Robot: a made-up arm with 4 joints.
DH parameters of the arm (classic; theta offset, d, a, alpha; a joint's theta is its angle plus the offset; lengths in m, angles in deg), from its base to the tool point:
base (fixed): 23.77 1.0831 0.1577 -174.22
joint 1: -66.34 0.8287 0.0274 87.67
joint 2: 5.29 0.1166 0.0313 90
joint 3: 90 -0.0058 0.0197 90
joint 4: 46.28 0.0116 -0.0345 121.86
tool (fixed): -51.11 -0.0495 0 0
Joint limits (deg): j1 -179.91..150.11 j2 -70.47..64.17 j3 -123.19..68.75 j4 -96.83..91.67
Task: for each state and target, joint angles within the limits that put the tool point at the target. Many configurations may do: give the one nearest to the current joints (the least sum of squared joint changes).
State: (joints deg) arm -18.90 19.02 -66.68 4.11
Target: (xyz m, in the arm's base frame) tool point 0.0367 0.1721 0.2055
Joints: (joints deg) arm -1.69 38.19 -47.42 42.36
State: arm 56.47 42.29 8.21 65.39
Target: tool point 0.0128 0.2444 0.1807
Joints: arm 40.26 51.35 20.45 82.87
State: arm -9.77 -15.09 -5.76 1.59
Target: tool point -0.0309 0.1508 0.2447
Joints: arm -43.90 -4.05 17.54 14.13
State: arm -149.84 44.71 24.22 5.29
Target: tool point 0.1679 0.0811 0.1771
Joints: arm -158.48 63.27 0.92 13.47
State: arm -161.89 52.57 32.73 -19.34
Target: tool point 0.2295 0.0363 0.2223
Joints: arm -179.64 28.15 36.31 -35.65
